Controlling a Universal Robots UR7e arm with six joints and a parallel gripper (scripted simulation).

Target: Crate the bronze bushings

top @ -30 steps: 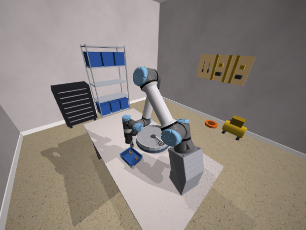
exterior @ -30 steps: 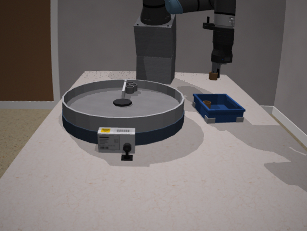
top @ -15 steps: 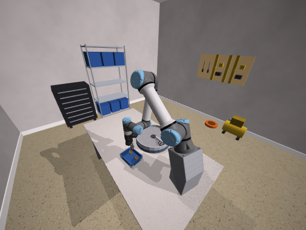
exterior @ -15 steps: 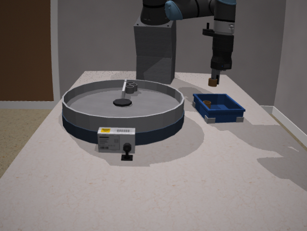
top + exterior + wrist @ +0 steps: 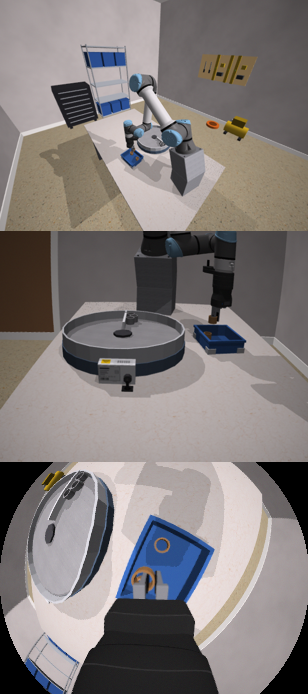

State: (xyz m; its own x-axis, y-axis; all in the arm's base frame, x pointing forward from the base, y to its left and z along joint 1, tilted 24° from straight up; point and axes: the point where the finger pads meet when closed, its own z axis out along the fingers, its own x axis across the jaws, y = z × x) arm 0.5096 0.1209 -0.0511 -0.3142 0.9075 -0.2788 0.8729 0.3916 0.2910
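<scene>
The blue crate is 20 mm to the left of my hand and 90 mm below it. Also, from my hand: grey turning table 10 mm behind, 340 mm to the right, 60 mm below.
</scene>
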